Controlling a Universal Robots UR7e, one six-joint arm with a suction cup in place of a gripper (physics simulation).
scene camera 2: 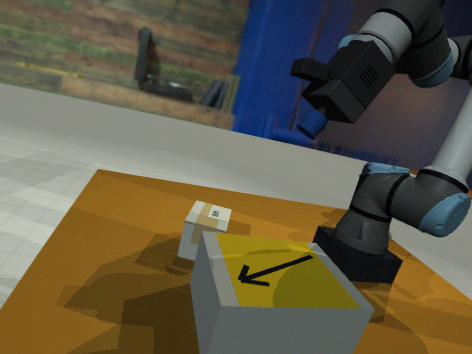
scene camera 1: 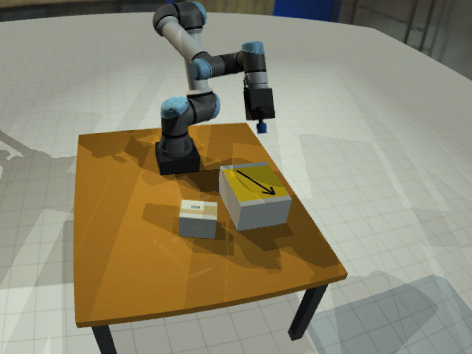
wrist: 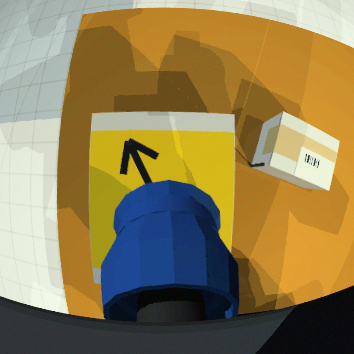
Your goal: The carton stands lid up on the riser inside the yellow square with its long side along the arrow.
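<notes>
The carton (scene camera 1: 198, 227) (scene camera 2: 188, 239) (wrist: 300, 152) is a small whitish box standing on the table beside the riser, apart from it. Its upper face shows a tan tape strip and a printed label. The grey riser (scene camera 1: 265, 214) (scene camera 2: 285, 330) (wrist: 162, 121) has a yellow square (scene camera 1: 239, 189) (scene camera 2: 310, 287) (wrist: 200, 155) on top with a black arrow (scene camera 1: 255, 182) (scene camera 2: 276, 269) (wrist: 140, 164). No carton is on it. My gripper, a blue suction cup (scene camera 1: 262, 130) (scene camera 2: 307, 131) (wrist: 168, 195), is open and empty, high above and apart from the riser and carton.
The orange-brown table (scene camera 1: 135, 280) (scene camera 2: 95, 210) (wrist: 290, 250) carries the arm's black base (scene camera 1: 177, 161) (scene camera 2: 360, 262), which stands behind the carton and riser in scene camera 1. The riser stands near one side edge of the table.
</notes>
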